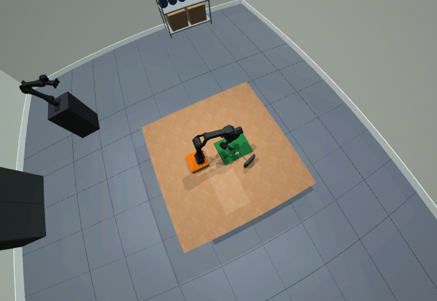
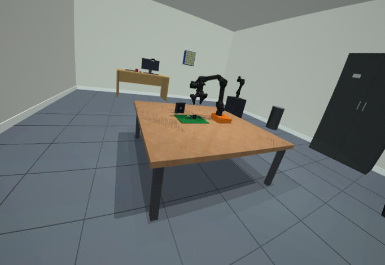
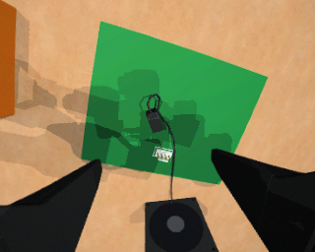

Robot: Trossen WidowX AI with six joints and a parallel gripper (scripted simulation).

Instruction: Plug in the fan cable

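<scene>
Right now my gripper tip is 130 mm above the black plug. Round my gripper tip: black fan: 90 mm ahead, 190 mm to the right, 100 mm below; then green board: 40 mm ahead, 170 mm below; then white four-pin header: 40 mm ahead, 70 mm to the right, 160 mm below.
</scene>
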